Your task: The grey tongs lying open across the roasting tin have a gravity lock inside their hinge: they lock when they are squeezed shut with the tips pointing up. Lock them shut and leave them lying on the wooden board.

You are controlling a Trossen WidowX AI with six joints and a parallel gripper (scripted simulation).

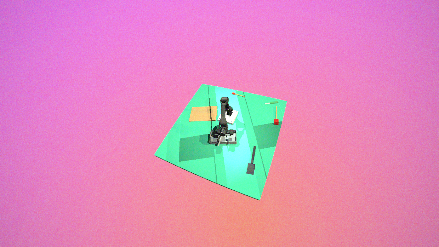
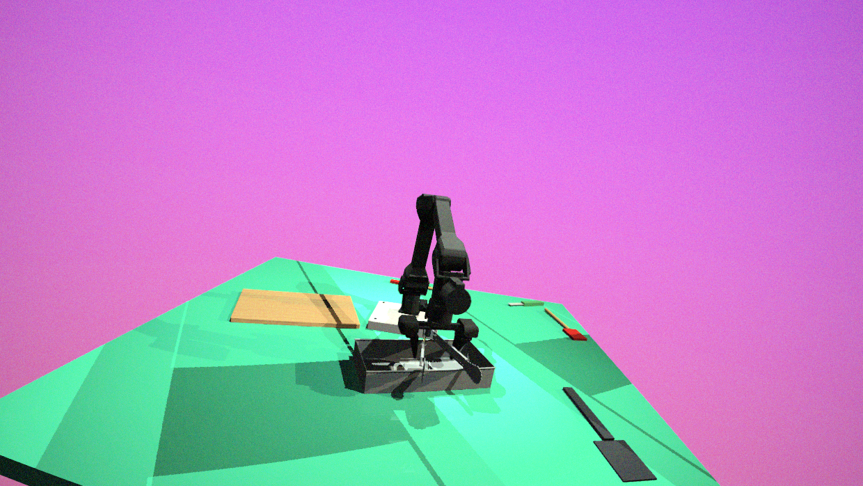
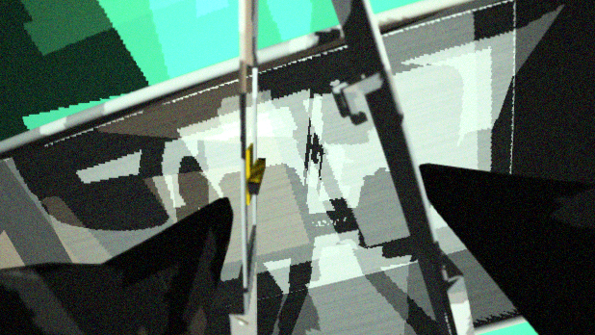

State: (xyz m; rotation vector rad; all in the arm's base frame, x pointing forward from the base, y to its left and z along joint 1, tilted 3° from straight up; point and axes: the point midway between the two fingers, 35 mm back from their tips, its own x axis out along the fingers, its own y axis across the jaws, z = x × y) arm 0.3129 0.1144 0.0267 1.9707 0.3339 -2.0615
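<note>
My gripper tip is now 3 cm short of the grey roasting tin, 2 cm to the left of it and 1 cm above it. The rest, counted from my gripper tip: wooden board: 44 cm to the right, 19 cm behind, 2 cm below; black spatula: 39 cm to the left, 15 cm ahead, 3 cm below; red spatula: 50 cm behind, 44 cm to the left, 3 cm below.
</note>
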